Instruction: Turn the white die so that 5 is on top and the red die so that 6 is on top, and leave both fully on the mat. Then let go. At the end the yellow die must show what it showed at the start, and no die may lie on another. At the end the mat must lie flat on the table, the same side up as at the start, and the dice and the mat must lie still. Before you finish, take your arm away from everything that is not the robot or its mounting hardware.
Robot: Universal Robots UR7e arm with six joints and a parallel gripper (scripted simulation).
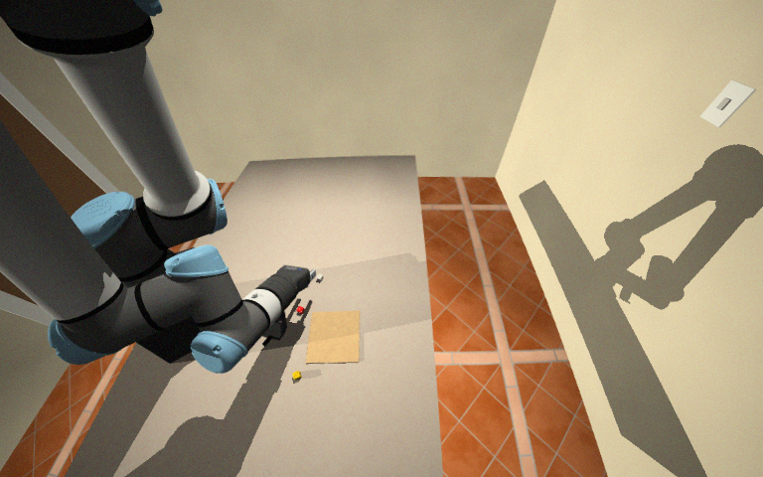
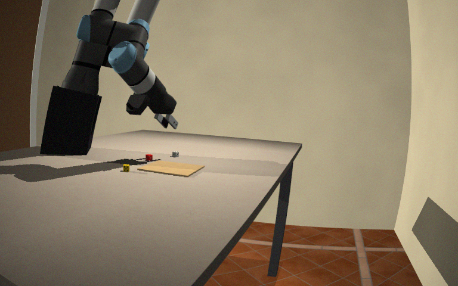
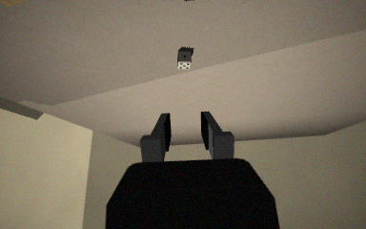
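Now: the white die 1 cm ahead of my hand, 5 cm to the left of it and 10 cm below it. The rest, counted from my hand: yellow die (4 cm behind, 24 cm to the right, 10 cm below); then red die (4 cm behind, 6 cm to the right, 10 cm below); then tan mat (6 cm ahead, 14 cm to the right, 11 cm below).
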